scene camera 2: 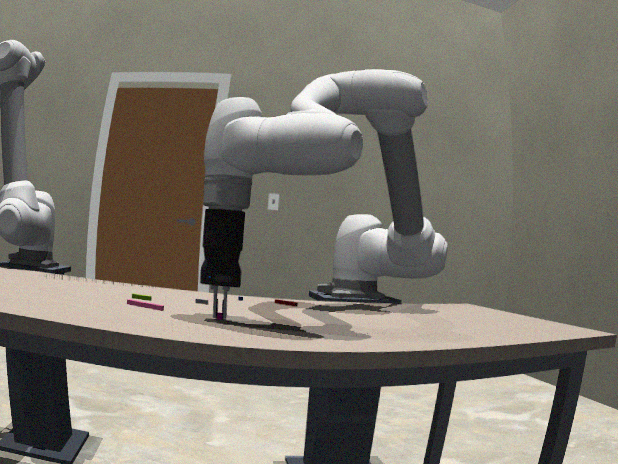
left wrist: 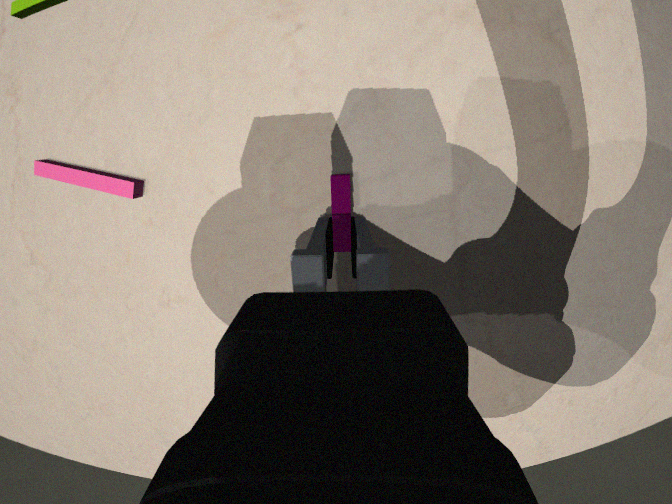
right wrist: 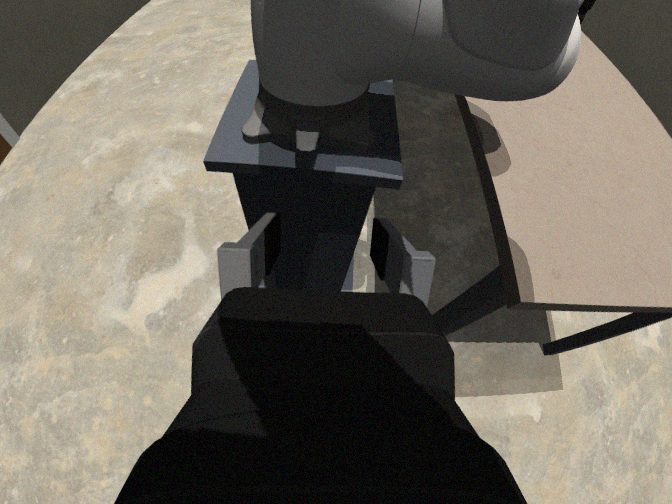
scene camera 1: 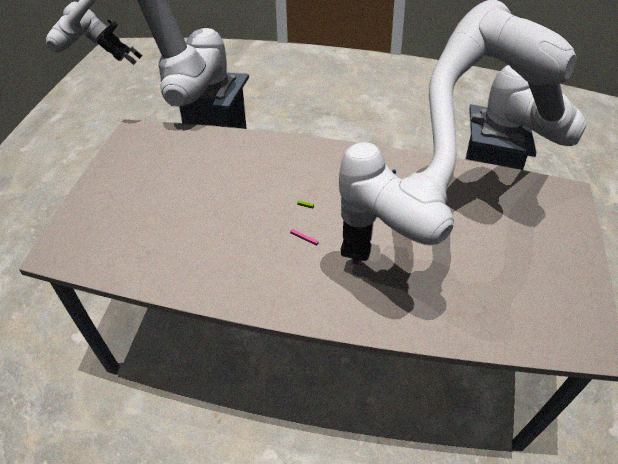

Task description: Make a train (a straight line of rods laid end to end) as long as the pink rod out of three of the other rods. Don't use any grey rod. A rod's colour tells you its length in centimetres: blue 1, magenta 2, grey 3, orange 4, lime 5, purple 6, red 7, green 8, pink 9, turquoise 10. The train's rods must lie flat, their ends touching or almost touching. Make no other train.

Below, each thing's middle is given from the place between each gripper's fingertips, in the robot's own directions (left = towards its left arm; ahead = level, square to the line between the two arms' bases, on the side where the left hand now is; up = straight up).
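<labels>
The pink rod (left wrist: 119,185) sits 20 mm below my left hand (scene camera 2: 219,317), 160 mm to the right of it and 60 mm behind it. Going by its middle, the pink rod is nearer to my left hand than to my right hand.
My right hand, meanwhile, is 700 mm short of the rod, 910 mm to the right of it and 150 mm above it.
</labels>
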